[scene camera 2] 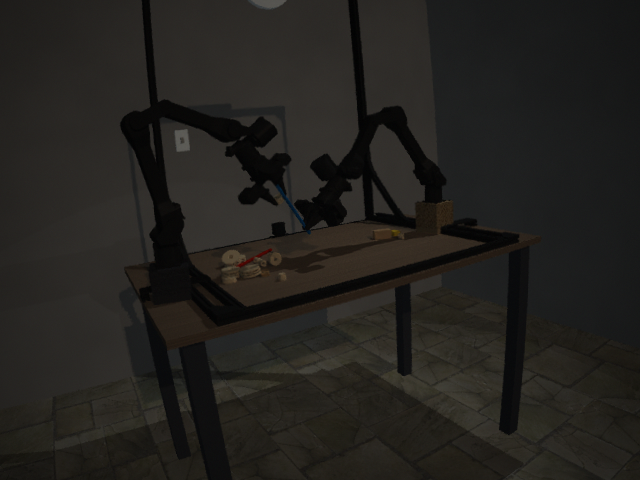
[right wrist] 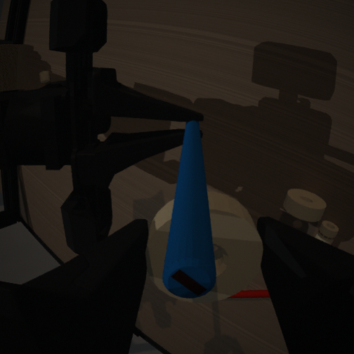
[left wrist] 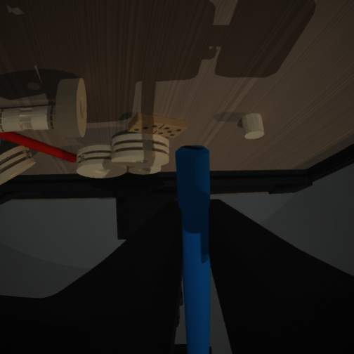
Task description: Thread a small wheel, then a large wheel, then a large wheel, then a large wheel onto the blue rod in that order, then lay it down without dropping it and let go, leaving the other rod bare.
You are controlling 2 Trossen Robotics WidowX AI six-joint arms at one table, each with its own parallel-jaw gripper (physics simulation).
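Frame: origin at the left arm's base, x ahead, y left, z up, level; millimetres.
Where they show: left gripper, fingertip midpoint: [scene camera 2: 304, 229]; right gripper, fingertip midpoint: [scene camera 2: 281, 200]; left arm's base at its link origin: [scene camera 2: 433, 201]; right arm's base at its link origin: [scene camera 2: 168, 264].
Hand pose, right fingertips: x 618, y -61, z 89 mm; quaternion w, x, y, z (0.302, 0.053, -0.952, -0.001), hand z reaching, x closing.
Things, the pixels of their top centre, and the offset from my right fingertips.
- pale large wheel at its top centre: [scene camera 2: 278, 193] dx +3, dy -5, dz +21 mm
- small pale cylinder at its top centre: [scene camera 2: 281, 273] dx +83, dy +94, dz -180 mm
- wooden block at its top centre: [scene camera 2: 381, 229] dx -424, dy -25, dz -168 mm
- yellow piece at its top centre: [scene camera 2: 394, 230] dx -486, dy -23, dz -183 mm
My left gripper [scene camera 2: 306, 227] [left wrist: 193, 212] [right wrist: 202, 125] is shut on the blue rod [scene camera 2: 293, 206] [left wrist: 196, 280] [right wrist: 192, 200] near one end, above the table. No wheel shows on its visible length. My right gripper [scene camera 2: 279, 196] [right wrist: 202, 230] is shut on a pale large wheel [scene camera 2: 279, 199] [right wrist: 240, 240]. In the right wrist view the rod's near end crosses in front of that wheel, with part of the hole showing beside it. The red rod [scene camera 2: 255, 257] [left wrist: 45, 148] [right wrist: 250, 294] lies on the table, its visible part bare, among loose pale wheels [scene camera 2: 231, 257] [left wrist: 140, 149] [right wrist: 305, 204].
A domino-like block [left wrist: 157, 125] lies by the wheels. A small pale cylinder [scene camera 2: 281, 276] [left wrist: 253, 126] stands apart. A wooden block [scene camera 2: 382, 234] and a yellow piece [scene camera 2: 395, 233] lie at the picture's right. Black rails [scene camera 2: 330, 291] edge the table.
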